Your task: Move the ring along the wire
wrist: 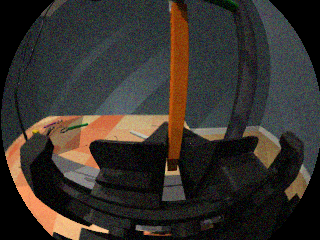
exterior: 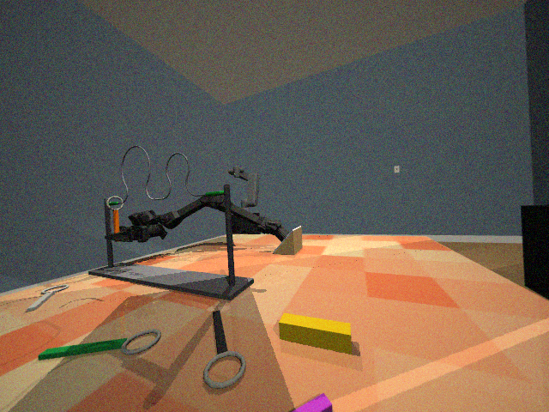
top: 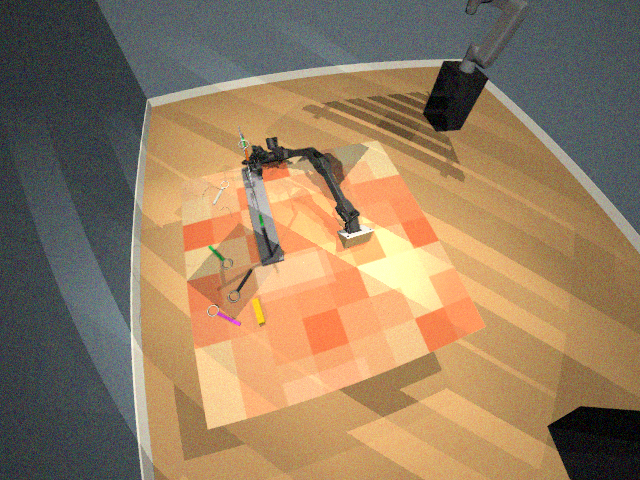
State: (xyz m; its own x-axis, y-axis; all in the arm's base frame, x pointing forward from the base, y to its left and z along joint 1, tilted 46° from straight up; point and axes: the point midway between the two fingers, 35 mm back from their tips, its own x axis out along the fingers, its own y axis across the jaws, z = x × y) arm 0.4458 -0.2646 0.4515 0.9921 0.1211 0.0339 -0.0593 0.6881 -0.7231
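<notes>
Now: the ring with orange handle 8 cm above my gripper tip and 4 cm behind it. From my gripper tip the other things lie so: yellow block 78 cm to the left, 12 cm below, 3 cm ahead.
</notes>
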